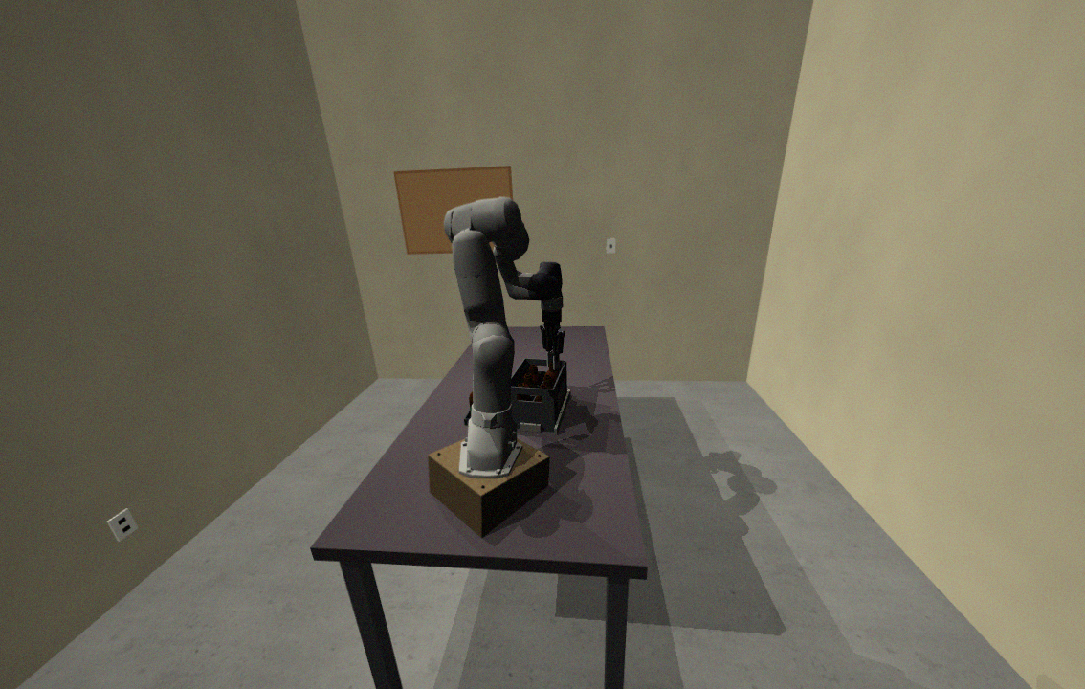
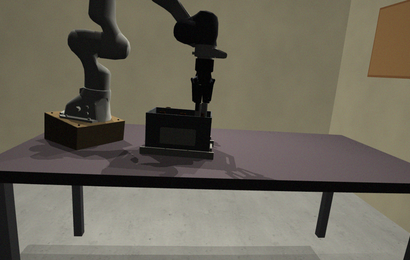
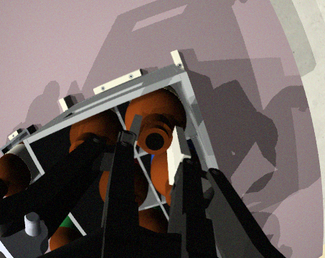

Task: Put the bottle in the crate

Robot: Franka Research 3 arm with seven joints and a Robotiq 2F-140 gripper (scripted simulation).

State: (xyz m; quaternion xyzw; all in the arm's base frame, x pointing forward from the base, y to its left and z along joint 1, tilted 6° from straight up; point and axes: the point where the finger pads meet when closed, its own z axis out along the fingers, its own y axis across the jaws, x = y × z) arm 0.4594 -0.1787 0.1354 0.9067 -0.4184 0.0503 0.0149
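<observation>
Now: the glass bottle 9 cm behind my hand, 2 cm to the left of it and 11 cm below it. Also, from my hand: dark crate: 8 cm behind, 6 cm to the left, 11 cm below; then grey tray: 4 cm behind, 29 cm to the left, 18 cm below.
</observation>
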